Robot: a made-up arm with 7 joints. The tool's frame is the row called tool.
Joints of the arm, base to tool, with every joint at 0 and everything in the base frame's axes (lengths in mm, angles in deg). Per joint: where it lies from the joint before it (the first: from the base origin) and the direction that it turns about. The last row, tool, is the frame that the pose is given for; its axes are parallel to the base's.
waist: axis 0 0.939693 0.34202 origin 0 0 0
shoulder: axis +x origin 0 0 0
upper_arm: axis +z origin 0 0 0
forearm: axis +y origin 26.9 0 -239.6
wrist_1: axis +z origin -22.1 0 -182.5
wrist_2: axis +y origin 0 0 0
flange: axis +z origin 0 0 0
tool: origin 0 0 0
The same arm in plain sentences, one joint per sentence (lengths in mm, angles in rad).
The arm has seven revolute joints in a row. What follows holds with every joint at zero, and every direction is one of the base frame's.
The first joint sits at the same point as the base frame's origin and rotates about the direction (0, 0.9397, 0.342).
The second joint sits at the same point as the first joint and rotates about +x.
The third joint sits at the same point as the second joint and rotates about +z.
The fourth joint sits 26.9 mm along +x and 239.6 mm along -z from the third joint and rotates about +y.
The fifth joint sits 22.1 mm along -x and 182.5 mm along -z from the fourth joint and rotates about +z.
The sixth joint sits at the same point as the fifth joint and rotates about +y.
The seventh joint sits at the same point as the sixth joint and rotates about +z.
The tool frame, which is the frame that the pose is given for, sits at the same point as the seventh joint; its axes are parallel to the base frame's.

